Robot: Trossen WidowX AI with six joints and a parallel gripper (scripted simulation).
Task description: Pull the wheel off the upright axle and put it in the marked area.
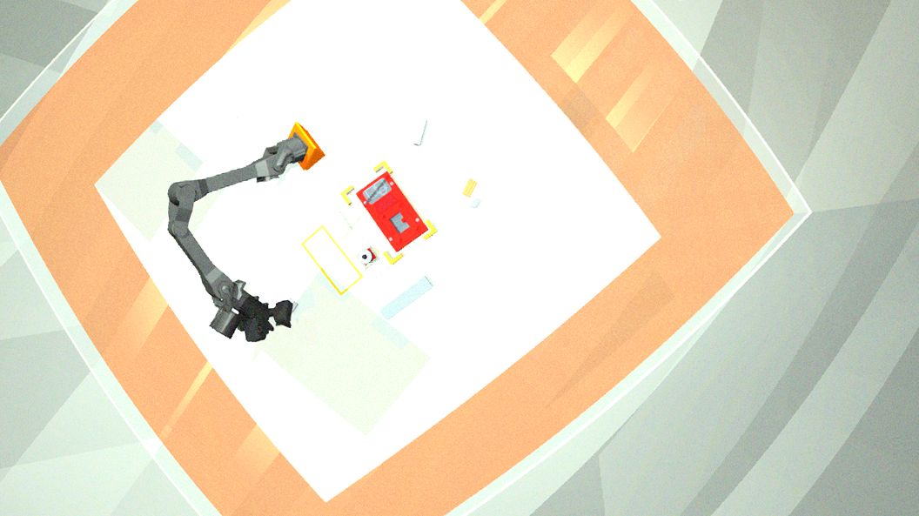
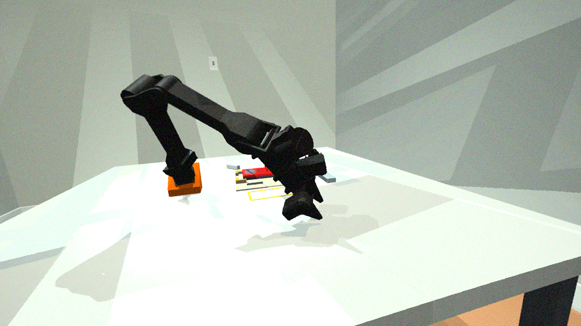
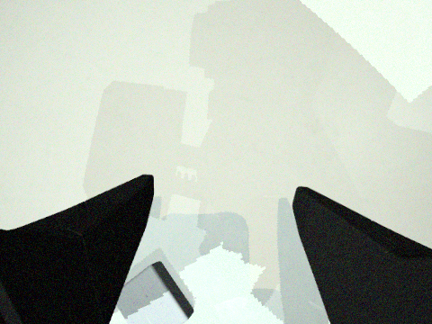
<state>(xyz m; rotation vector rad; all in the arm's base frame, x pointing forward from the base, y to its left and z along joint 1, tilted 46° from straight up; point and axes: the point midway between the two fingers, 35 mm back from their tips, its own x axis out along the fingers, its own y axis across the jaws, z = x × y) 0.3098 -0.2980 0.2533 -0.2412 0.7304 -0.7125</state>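
My gripper tip is 32 cm to the right of the wheel, 2 cm short of it and 1 cm below it. Also, from my gripper tip: small grey block 6 cm to the left, 3 cm behind, 2 cm below.
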